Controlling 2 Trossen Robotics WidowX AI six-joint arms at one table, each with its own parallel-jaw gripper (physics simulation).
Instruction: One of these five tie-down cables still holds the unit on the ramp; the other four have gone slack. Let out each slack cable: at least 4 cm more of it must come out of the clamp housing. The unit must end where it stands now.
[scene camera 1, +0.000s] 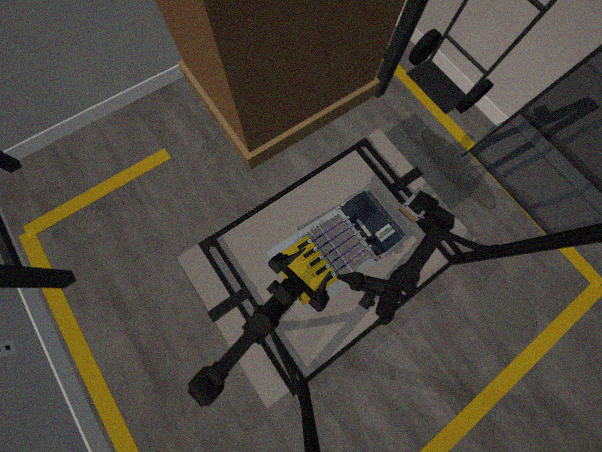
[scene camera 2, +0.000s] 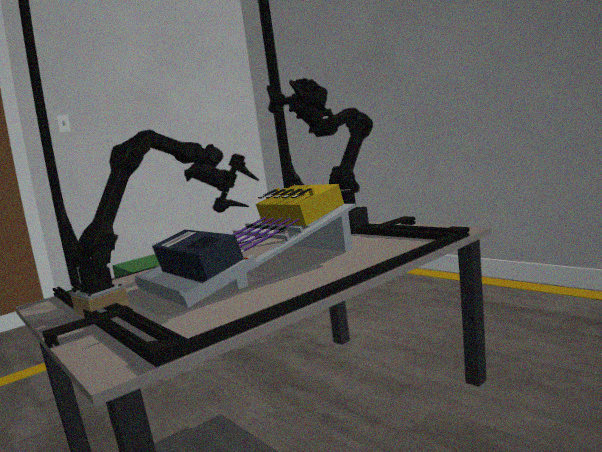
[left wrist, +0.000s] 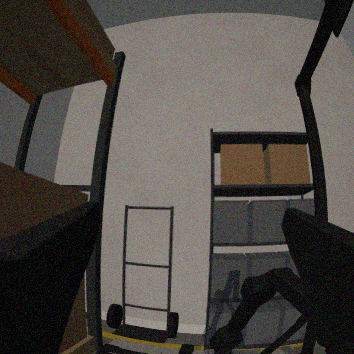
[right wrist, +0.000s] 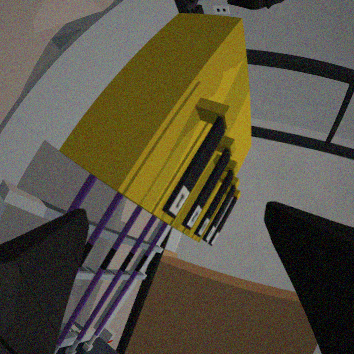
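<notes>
The yellow clamp housing sits at the high end of the grey ramp. Its black levers with white labels lie in their slots; the nearest lever shows largest in the right wrist view. Purple cables run from it to the dark blue unit lower on the ramp; which are slack I cannot tell. My right gripper is open and empty, beside and above the housing's cable end. My left gripper is open and empty, high above the housing.
A green block lies behind the unit. Black frame rails edge the table. A large brown box stands beyond the table. A hand truck and a shelf unit stand at the wall.
</notes>
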